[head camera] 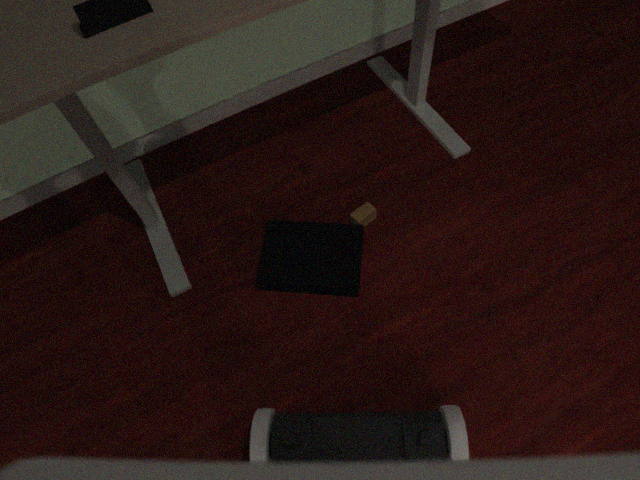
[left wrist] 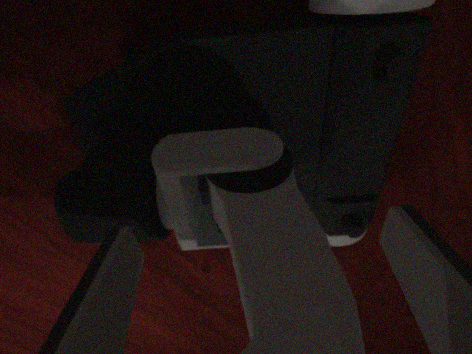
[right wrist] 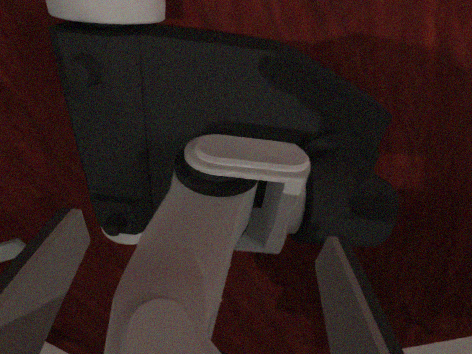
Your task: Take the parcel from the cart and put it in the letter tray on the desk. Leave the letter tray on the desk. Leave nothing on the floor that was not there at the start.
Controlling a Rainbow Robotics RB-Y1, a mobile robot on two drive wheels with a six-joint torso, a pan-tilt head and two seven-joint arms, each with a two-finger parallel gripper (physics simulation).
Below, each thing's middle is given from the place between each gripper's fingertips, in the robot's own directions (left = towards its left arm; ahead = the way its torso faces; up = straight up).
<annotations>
My left gripper is now 87 cm short of the black letter tray (head camera: 301,257), 54 cm above it and 8 cm to the left of it.
I see the black letter tray 87 cm ahead of my right hand, 37 cm to the left of it and 54 cm below it.
</annotations>
